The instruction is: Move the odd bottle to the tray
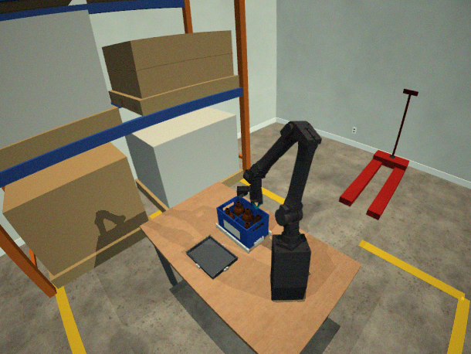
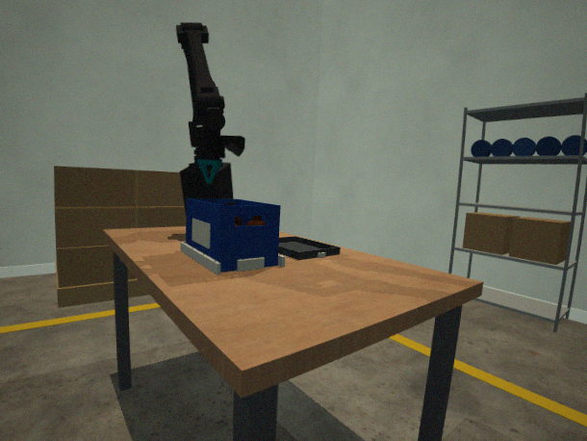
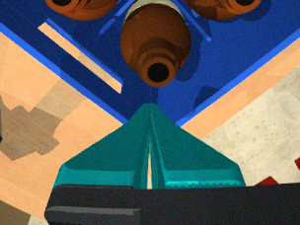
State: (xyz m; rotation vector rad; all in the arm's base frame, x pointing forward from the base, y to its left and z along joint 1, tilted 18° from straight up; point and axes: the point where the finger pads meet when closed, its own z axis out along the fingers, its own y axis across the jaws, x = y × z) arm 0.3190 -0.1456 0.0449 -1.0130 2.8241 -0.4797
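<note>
Right now the crate is 90 mm ahead of my hand, 30 mm to the left of it and 150 mm below it. Round my hand: bottle: 180 mm ahead, 60 mm to the left, 150 mm below; then dark tray: 100 mm ahead, 310 mm to the left, 220 mm below.
</note>
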